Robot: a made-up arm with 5 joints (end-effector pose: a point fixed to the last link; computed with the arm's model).
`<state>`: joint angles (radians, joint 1 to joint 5).
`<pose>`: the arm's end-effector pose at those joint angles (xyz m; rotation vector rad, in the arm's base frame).
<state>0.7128 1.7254 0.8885 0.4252 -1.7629</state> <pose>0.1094 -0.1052 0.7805 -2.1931 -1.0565 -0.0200</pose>
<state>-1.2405 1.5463 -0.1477 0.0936 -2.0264</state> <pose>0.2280 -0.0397 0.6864 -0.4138 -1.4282 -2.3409</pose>
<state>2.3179 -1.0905 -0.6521 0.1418 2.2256</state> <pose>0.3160 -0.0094 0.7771 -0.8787 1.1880 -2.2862</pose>
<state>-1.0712 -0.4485 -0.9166 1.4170 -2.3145</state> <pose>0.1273 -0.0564 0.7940 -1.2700 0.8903 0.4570</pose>
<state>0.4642 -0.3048 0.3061 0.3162 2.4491</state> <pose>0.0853 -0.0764 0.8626 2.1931 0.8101 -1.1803</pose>
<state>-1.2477 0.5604 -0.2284 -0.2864 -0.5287</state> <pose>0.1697 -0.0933 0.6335 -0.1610 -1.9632 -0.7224</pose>
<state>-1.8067 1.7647 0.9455 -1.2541 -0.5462</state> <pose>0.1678 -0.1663 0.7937 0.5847 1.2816 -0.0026</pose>
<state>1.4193 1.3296 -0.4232 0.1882 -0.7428</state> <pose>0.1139 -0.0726 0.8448 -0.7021 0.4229 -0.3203</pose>
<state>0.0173 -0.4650 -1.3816 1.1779 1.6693</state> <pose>0.1319 0.0092 0.8362 1.4374 -0.2975 -2.3849</pose>
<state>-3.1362 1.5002 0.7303 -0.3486 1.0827</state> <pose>0.1576 -0.1467 0.7849 1.5806 1.4339 -0.2718</pose>
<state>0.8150 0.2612 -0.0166 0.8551 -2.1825</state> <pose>0.1775 -0.0441 0.8737 -1.7538 0.8846 1.4244</pose>
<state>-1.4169 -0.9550 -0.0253 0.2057 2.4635</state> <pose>0.0714 -0.0477 0.6747 2.4628 -0.1645 0.2990</pose>
